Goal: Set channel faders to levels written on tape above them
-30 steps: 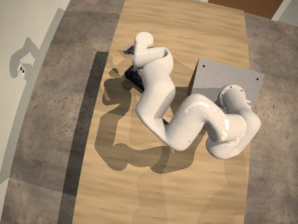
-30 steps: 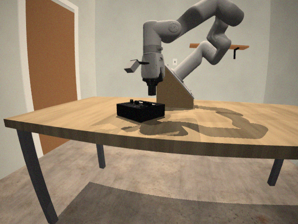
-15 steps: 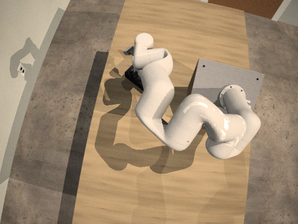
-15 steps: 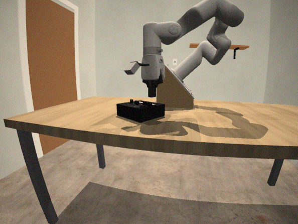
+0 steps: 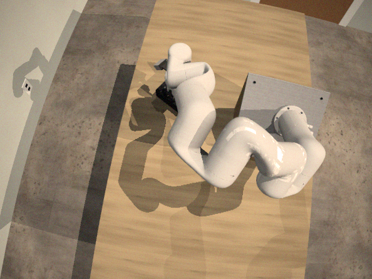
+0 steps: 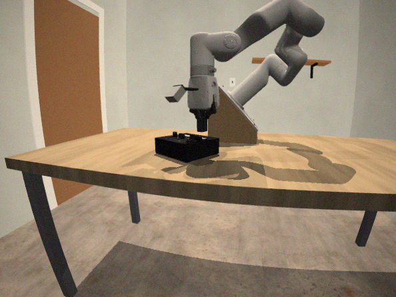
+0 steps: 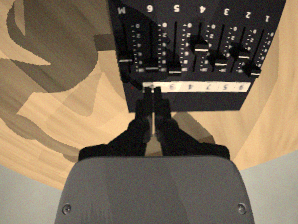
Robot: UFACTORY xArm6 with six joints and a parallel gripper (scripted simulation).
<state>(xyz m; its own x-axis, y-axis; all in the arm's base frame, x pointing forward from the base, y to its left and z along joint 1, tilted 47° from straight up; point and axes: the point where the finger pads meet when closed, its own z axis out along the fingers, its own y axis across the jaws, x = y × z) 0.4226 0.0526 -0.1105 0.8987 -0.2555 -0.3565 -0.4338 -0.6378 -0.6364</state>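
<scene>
Right now my hand is 30 mm short of the channel 6 fader cap, 30 mm above it and 10 mm to the left of it. Round my hand: master fader cap: 40 mm ahead, 30 mm below, 10 mm to the left; then channel 4 fader cap: 60 mm to the right, 30 mm below, 20 mm ahead.
</scene>
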